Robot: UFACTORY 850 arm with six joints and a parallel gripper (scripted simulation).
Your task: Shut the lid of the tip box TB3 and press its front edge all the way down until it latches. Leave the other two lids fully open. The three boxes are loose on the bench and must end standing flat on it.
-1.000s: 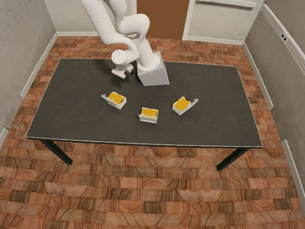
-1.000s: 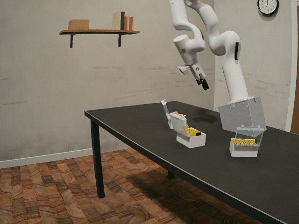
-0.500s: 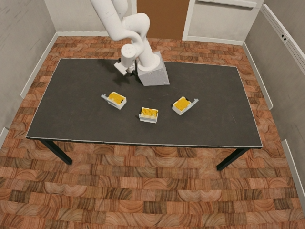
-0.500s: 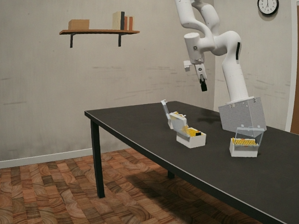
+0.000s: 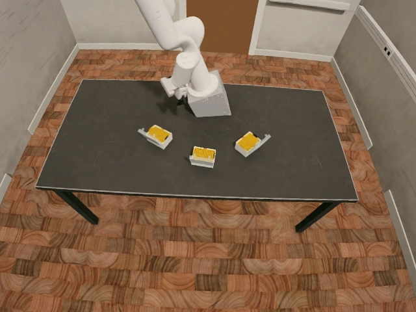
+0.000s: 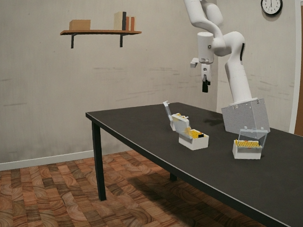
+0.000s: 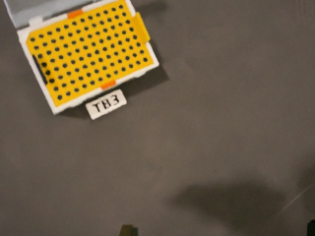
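Right now the label is 240 mm below my hand, 70 mm to the right of it and 50 mm ahead of it. From my hand the other things lie so: box lid (310 mm ahead, 140 mm below, 120 mm to the left); tip box (260 mm ahead, 180 mm below, 130 mm to the left).
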